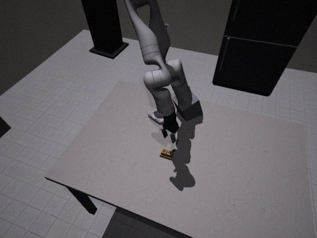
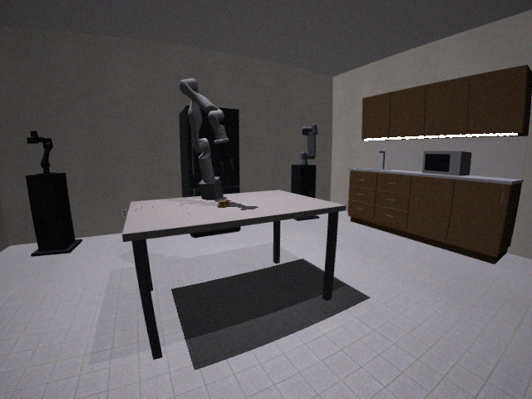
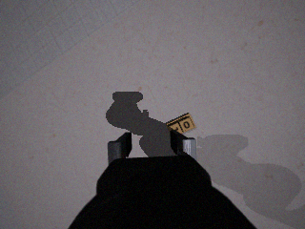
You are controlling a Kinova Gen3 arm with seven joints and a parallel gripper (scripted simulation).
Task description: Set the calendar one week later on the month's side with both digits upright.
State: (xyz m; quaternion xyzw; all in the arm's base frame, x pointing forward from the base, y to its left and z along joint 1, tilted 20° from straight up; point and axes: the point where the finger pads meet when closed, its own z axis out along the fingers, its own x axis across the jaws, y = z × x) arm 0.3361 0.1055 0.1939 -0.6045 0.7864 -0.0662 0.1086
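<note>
Now: the wooden cube 4 cm behind my hand, 1 cm to the right of it and 23 cm below it. Also, from my hand: wooden tray: 4 cm behind, 3 cm to the right, 25 cm below.
</note>
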